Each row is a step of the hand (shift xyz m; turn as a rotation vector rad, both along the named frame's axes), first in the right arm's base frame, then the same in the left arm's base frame.
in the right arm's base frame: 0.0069 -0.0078 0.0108 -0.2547 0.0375 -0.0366
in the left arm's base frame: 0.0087 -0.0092 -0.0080 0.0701 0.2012 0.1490
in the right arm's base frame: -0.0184 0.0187 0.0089 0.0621 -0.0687 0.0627
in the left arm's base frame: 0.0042 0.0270 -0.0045 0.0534 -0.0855 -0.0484
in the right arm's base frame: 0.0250 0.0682 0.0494 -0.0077 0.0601 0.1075
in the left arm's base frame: -0.0150 0.0357 -0.0789 0.0448 0.0589 -0.0987
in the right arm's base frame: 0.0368 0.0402 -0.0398 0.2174 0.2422 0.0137
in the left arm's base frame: -0.0668 -0.0015 -0.0095 -0.2244 0.0199 -0.2353
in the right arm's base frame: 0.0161 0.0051 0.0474 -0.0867 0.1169 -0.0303
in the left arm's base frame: 0.0227 -0.0028 -0.0448 -0.0464 0.1401 0.0176
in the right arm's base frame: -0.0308 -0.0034 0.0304 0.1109 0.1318 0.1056
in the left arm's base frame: 0.0371 0.0223 -0.0033 -0.0505 0.0262 -0.1939
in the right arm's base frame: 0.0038 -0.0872 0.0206 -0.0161 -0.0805 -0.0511
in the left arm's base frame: 0.0610 -0.0621 0.0216 0.0166 -0.0508 0.0806
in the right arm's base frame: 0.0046 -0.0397 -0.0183 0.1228 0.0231 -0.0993
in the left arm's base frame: 0.0072 -0.0331 0.0280 -0.1379 -0.0800 -0.0067
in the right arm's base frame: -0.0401 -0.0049 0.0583 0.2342 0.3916 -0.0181
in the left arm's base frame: 0.0615 0.0307 -0.0174 -0.3372 0.1103 -0.2876
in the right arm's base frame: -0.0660 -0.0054 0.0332 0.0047 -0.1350 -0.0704
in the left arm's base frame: 0.0562 0.0459 0.0149 0.0240 -0.1058 0.1069
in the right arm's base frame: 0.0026 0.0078 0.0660 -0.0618 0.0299 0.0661
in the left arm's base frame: 0.0403 0.0105 -0.0518 0.0575 0.0712 -0.0264
